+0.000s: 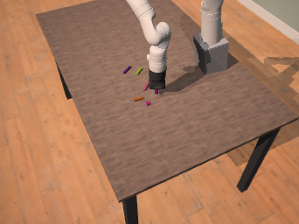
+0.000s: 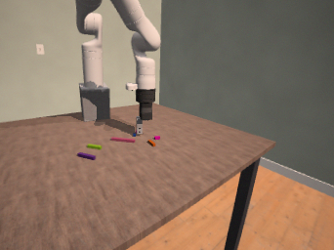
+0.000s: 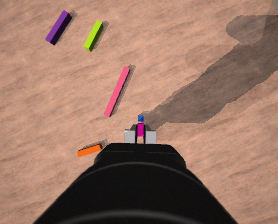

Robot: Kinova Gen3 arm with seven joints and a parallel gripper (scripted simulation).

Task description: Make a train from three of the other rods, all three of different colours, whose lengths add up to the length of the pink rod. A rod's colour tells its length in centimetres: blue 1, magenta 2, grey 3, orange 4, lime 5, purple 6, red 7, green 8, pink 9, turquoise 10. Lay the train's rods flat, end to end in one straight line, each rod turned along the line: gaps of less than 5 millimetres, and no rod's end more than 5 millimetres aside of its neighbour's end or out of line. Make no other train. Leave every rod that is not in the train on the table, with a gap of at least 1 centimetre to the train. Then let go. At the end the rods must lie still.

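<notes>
Right now my hand is 10 mm past the blue rod, 20 mm to the left of it and 30 mm above it. Round my hand: orange rod (90 mm ahead, 10 mm to the right, 30 mm below); pink rod (10 mm ahead, 80 mm to the right, 30 mm below); lime rod (180 mm to the right, 30 mm below).
</notes>
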